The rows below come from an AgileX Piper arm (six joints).
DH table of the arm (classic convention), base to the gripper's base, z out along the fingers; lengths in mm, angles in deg. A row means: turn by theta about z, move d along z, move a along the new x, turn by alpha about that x. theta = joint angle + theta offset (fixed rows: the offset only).
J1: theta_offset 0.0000, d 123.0, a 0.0, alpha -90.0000
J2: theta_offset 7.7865, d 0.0, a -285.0, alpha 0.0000
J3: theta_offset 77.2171, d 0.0, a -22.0, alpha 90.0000
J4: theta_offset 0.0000, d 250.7, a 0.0, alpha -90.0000
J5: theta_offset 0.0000, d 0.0, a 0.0, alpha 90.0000
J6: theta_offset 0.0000, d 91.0, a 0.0, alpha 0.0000
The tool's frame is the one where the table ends.
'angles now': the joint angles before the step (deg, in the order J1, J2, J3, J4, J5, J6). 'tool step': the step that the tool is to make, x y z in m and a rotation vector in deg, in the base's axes. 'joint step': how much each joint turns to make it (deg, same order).
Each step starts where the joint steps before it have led.
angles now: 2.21 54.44 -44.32 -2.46 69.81 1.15
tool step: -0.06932 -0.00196 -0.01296 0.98 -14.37 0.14
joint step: 0.02 -22.36 11.39 0.42 -3.43 0.01
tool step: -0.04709 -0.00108 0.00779 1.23 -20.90 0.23
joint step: -0.02 -19.36 2.55 0.47 -4.13 -0.01
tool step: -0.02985 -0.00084 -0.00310 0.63 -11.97 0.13
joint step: 0.00 -12.07 1.44 0.20 -1.35 0.00
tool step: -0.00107 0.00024 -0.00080 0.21 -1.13 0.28
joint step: 0.16 -0.82 0.34 0.20 -0.66 0.00
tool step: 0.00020 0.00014 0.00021 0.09 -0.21 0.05
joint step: 0.00 0.00 0.02 0.09 -0.23 0.01
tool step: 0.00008 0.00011 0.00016 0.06 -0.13 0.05
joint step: 0.00 -0.01 0.00 0.08 -0.13 -0.01
